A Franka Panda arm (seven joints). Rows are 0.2 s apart.
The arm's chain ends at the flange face. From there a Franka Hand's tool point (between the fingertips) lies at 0.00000 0.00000 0.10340 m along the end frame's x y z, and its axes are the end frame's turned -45 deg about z.
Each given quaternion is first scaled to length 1.
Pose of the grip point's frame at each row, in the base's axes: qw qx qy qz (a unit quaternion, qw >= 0); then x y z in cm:
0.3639, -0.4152, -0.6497, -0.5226, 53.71, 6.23, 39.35
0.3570, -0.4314, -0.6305, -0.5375, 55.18, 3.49, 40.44
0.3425, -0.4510, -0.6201, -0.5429, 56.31, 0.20, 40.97
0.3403, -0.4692, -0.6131, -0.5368, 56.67, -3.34, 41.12
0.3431, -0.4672, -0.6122, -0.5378, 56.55, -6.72, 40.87
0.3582, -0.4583, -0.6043, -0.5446, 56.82, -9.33, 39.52
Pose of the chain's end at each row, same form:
0.5362, -0.6322, -0.4413, -0.3436, 54.11, -3.92, 41.30
0.5355, -0.6398, -0.4174, -0.3600, 55.04, -6.70, 42.17
0.5242, -0.6540, -0.4003, -0.3705, 55.64, -9.96, 42.79
0.5198, -0.6681, -0.3869, -0.3657, 55.78, -13.45, 43.11
0.5228, -0.6659, -0.3868, -0.3656, 55.70, -16.84, 42.79
0.5393, -0.6546, -0.3829, -0.3660, 56.13, -19.53, 41.07

